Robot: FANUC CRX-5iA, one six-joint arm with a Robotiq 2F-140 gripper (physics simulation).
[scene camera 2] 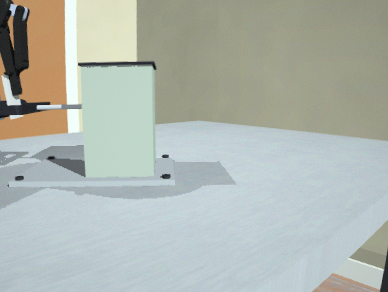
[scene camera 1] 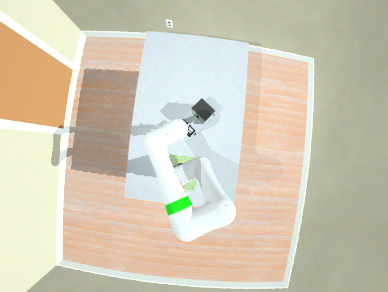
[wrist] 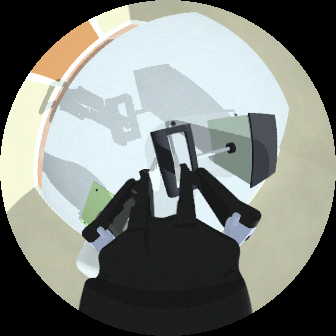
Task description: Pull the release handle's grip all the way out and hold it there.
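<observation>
The release handle has a pale green box-shaped housing with a dark top, upright on a bolted base plate. A thin light rod runs level from its side to the dark, frame-shaped grip. A long stretch of rod shows between grip and housing. My gripper is shut on the grip's outer bar, with a finger on each side of it, and points down from above. In scene camera 2 the gripper is partly cut off at the left edge.
The housing stands on a pale grey table. My white arm with a green band reaches over the table from the near side. Light green plates are by the arm's base. Wood floor surrounds the table.
</observation>
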